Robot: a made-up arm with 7 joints.
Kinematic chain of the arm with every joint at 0, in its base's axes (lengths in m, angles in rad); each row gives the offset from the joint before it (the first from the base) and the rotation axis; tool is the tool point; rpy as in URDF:
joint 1: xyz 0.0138 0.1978 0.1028 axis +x
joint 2: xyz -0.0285 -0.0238 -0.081 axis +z
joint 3: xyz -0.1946 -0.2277 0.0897 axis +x
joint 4: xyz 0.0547 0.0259 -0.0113 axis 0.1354 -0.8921 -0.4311
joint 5: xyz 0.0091 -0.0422 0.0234 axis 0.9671 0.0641 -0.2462
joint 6: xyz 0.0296 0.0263 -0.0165 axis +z
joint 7: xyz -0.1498 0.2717 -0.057 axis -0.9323 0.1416 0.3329
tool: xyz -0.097 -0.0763 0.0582 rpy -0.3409 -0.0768 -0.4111
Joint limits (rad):
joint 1: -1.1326..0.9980
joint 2: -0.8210..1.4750
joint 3: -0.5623..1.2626
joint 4: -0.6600..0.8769
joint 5: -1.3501..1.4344
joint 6: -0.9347..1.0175
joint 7: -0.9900..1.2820
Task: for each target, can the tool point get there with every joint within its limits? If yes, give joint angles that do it. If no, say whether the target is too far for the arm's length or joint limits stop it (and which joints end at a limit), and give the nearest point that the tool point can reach.
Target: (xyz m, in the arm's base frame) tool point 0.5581 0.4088 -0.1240
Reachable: no: joint limits stop it (at a limit: joint 1, joint 2, joint 3, joint 5, joint 7) | nearest point 0.4079 0.3853 -0.1277 | short by 0.152 m
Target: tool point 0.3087 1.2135 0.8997
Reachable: no: too far | nearest point 0.2282 0.4695 0.4777 | short by 0.859 m
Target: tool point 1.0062 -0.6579 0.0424
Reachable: no: too far | nearest point 0.4985 -0.2442 0.0716 | short by 0.656 m
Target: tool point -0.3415 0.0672 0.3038
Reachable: yes | joints -0.0883 0.0637 0.6765 -0.5319 -0.1044 -0.1839 0.2684
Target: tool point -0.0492 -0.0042 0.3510
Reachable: yes | joints 0.2561 0.7866 0.3067 -0.0722 0.7667 -0.6839 -0.1228
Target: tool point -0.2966 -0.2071 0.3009
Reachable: yes | joints -0.2230 0.1920 0.8884 -0.4010 1.1845 0.8090 0.2731
